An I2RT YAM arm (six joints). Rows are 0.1 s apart.
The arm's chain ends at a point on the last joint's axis. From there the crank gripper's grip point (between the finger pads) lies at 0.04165 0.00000 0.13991 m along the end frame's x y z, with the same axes.
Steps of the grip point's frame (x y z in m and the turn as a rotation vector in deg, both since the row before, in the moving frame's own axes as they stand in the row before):
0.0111 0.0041 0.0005 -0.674 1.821 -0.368
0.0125 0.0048 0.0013 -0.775 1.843 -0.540
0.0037 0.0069 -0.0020 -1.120 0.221 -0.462
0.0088 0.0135 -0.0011 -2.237 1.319 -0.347
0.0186 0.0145 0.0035 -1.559 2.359 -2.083
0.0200 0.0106 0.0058 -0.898 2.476 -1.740
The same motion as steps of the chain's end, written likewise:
0.0067 0.0027 0.0019 -0.674 1.821 -0.368
0.0080 0.0033 0.0027 -0.775 1.843 -0.540
0.0032 0.0045 -0.0018 -1.120 0.221 -0.462
0.0056 0.0083 0.0000 -2.237 1.319 -0.347
0.0128 0.0123 0.0054 -1.559 2.359 -2.083
0.0140 0.0098 0.0077 -0.898 2.476 -1.740

